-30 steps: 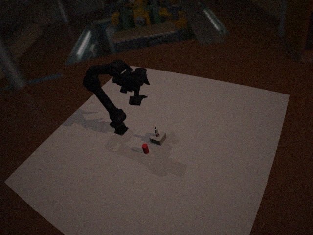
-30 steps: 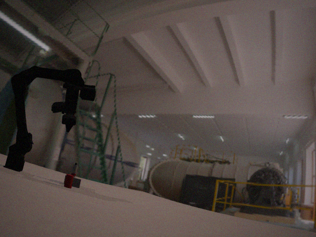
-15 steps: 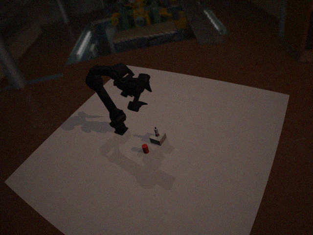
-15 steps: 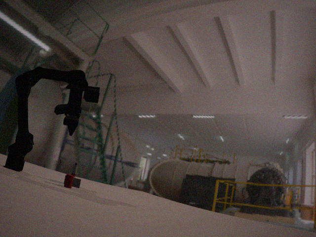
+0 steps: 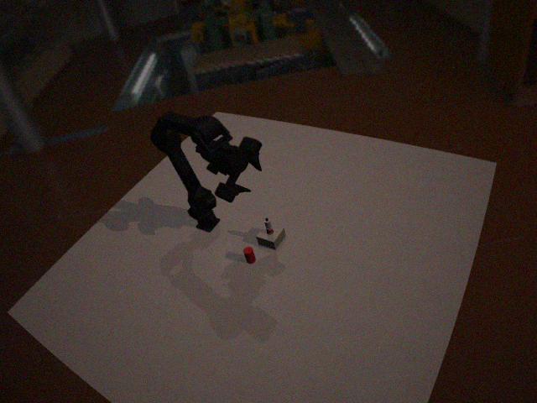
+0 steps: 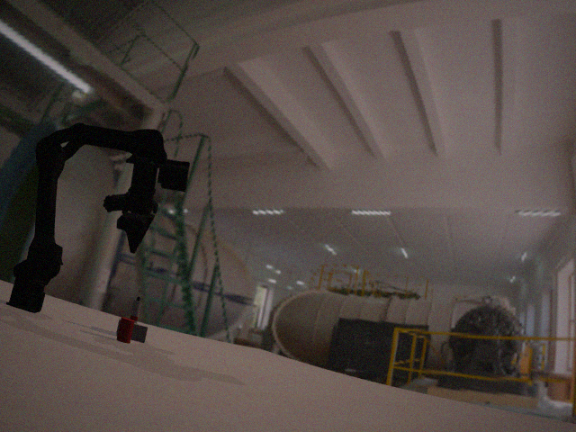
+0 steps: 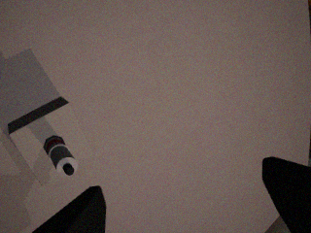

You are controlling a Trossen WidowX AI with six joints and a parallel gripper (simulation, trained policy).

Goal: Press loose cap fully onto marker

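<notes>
The red cap is 19 cm below my gripper tip, 13 cm to the right of it and 2 cm ahead of it. Also, from my gripper tip: pale holder block (19 cm below, 4 cm ahead, 3 cm to the right).
</notes>
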